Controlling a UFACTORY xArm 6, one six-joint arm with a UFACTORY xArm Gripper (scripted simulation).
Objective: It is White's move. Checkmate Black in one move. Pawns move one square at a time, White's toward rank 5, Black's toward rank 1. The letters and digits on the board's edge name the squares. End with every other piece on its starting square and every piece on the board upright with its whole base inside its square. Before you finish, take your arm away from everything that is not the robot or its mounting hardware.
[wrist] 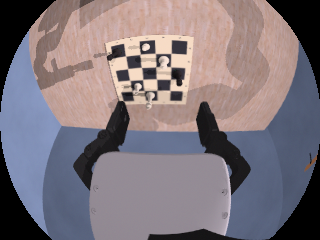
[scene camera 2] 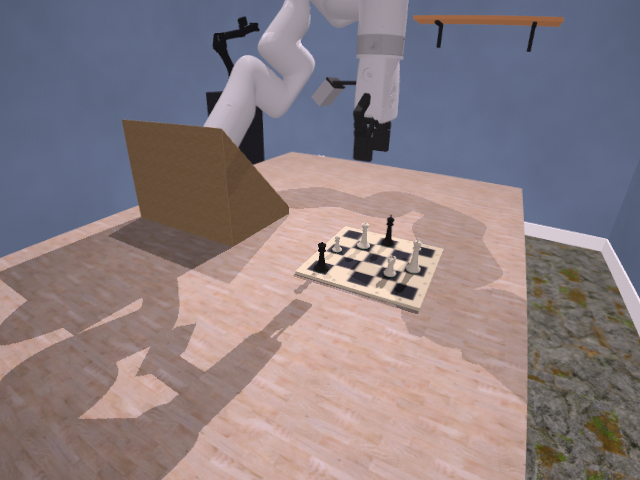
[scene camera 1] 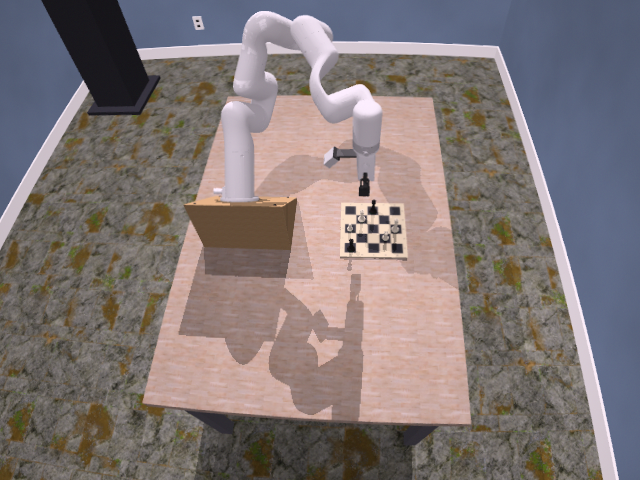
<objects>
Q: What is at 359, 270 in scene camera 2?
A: A five-by-five chessboard.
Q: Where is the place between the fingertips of the gripper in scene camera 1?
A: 363, 184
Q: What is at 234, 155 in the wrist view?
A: The gripper.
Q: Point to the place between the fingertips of the gripper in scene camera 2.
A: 371, 155
</objects>
